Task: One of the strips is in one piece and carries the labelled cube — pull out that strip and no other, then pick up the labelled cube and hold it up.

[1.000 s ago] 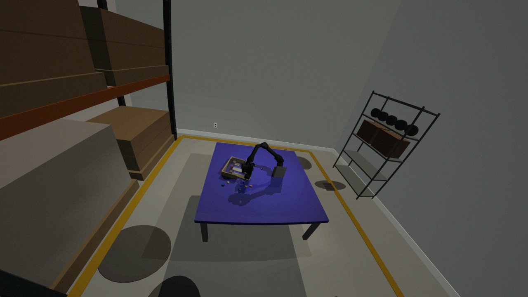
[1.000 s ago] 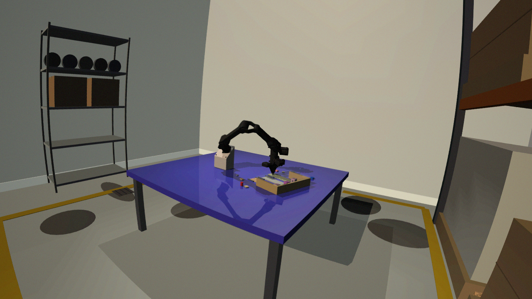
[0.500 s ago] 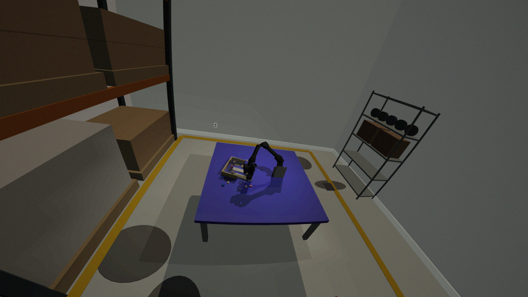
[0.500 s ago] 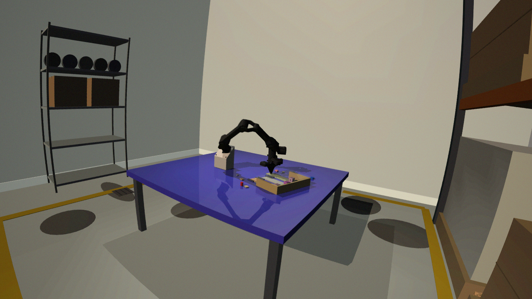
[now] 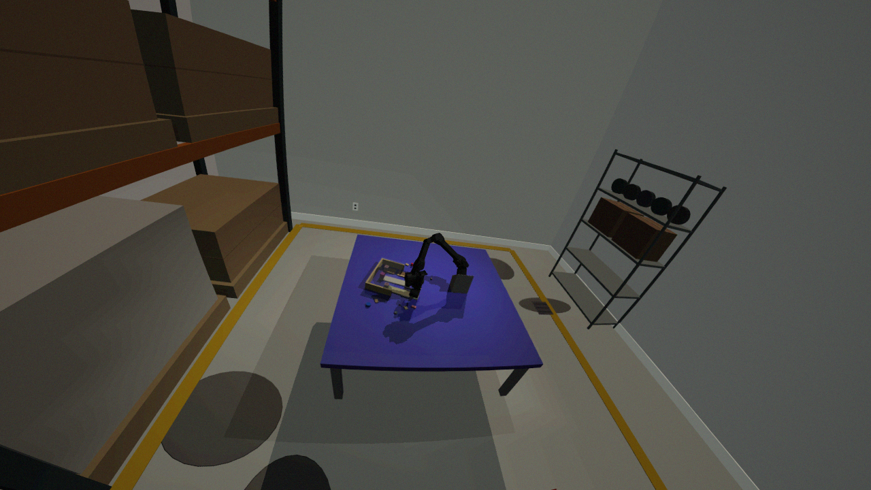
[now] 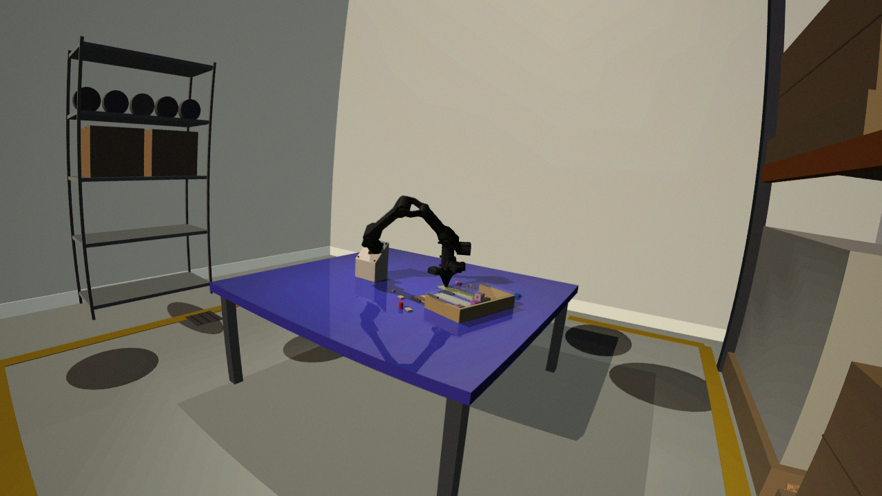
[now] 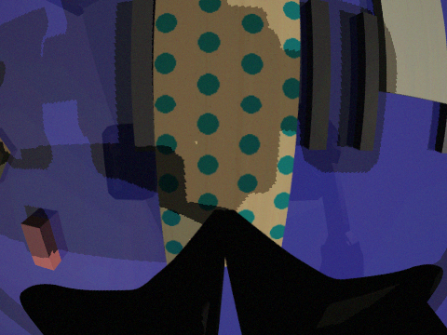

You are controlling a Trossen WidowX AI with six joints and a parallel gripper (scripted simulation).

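Now: the grey strip 16 cm to the right of my gripper tip and 12 cm ahead of it.
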